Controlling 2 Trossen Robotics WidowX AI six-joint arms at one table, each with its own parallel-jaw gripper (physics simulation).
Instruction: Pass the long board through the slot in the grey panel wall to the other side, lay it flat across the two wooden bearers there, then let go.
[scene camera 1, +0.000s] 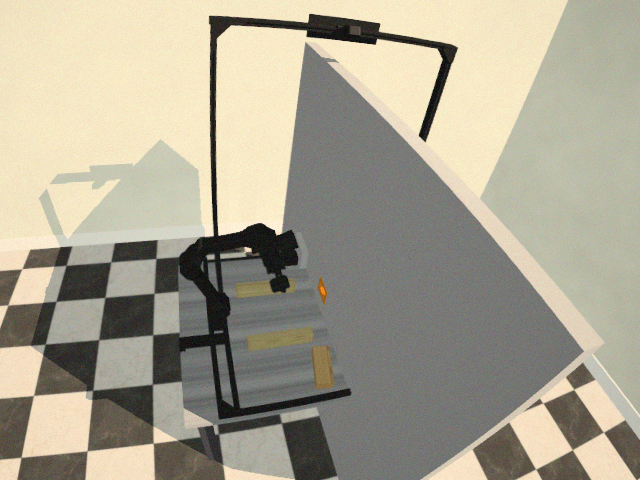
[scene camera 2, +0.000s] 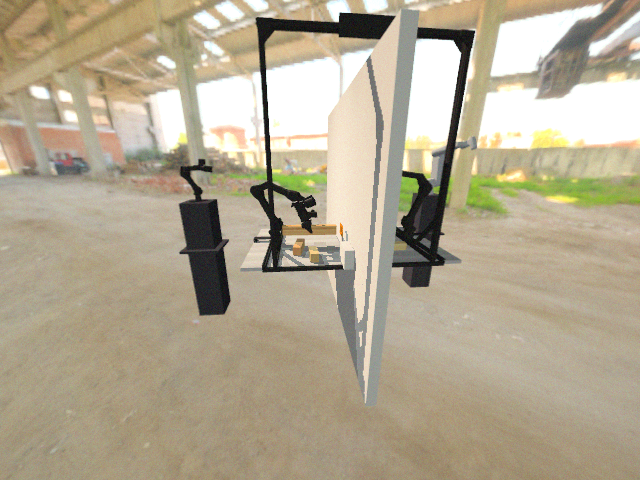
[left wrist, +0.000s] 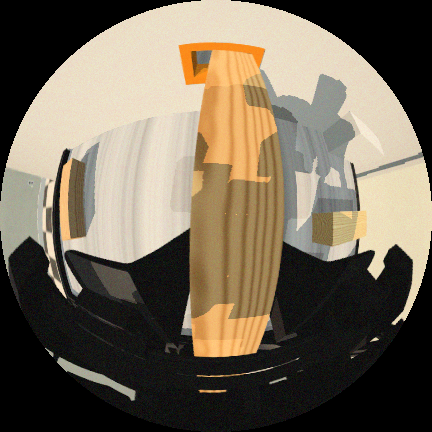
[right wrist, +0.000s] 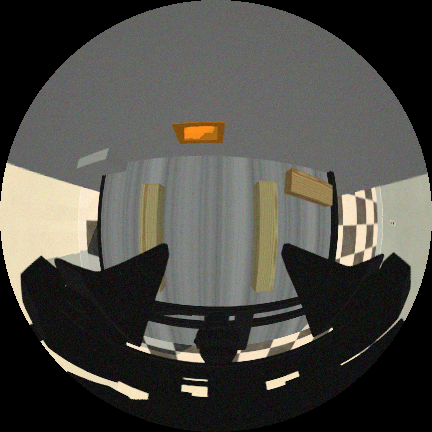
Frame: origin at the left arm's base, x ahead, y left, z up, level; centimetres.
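Seen in the pictures: left gripper, between the fingertips: (scene camera 2: 311, 232) (left wrist: 224, 232); right gripper, between the fingertips: (right wrist: 227, 250); right arm's base, origin of its link: (scene camera 1: 217, 323) (scene camera 2: 407, 238) (right wrist: 216, 319).
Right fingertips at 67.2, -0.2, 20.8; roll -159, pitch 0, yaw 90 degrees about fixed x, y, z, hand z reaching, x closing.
Observation:
Offsets run from my right fingertips to a thing's top centre, as dx, dy, dz. "pt": to the spot under its first point.
My left gripper (scene camera 2: 308, 228) (left wrist: 224, 232) is shut on the long board {-44.7, -4.2, -9.0} (scene camera 2: 324, 229) (left wrist: 237, 200) and holds it roughly level above the table. The board points at the orange-rimmed slot {pt -19.1, +0.1, -13.2} (scene camera 1: 325, 299) (scene camera 2: 341, 228) (left wrist: 186, 65) (right wrist: 199, 124) in the grey panel wall (scene camera 1: 413, 258) (scene camera 2: 356, 155) (left wrist: 125, 75) (right wrist: 215, 65). In the left wrist view its far end overlaps the slot's right part; how deep it reaches is unclear. My right gripper (scene camera 1: 279, 284) (right wrist: 227, 250) is open and empty above the other side. Two bearers, one {+2.3, -15.5, -18.3} (scene camera 1: 253, 289) (right wrist: 152, 215) and another {+1.3, +10.9, -18.3} (scene camera 1: 279, 338) (right wrist: 266, 235), lie parallel, partly below it.
A loose wooden block {-11.6, +25.6, -18.9} (scene camera 1: 323, 366) (right wrist: 308, 187) lies beside the bearers near the wall. On the left arm's side stand a pale block {-43.6, -25.6, -17.7} (scene camera 2: 314, 254) (left wrist: 345, 227) and a brown block {-51.8, -12.6, -17.7} (scene camera 2: 298, 246). A white piece (scene camera 2: 347, 255) (right wrist: 92, 157) sits against the wall. A black frame (scene camera 1: 213, 129) (scene camera 2: 266, 113) spans the table.

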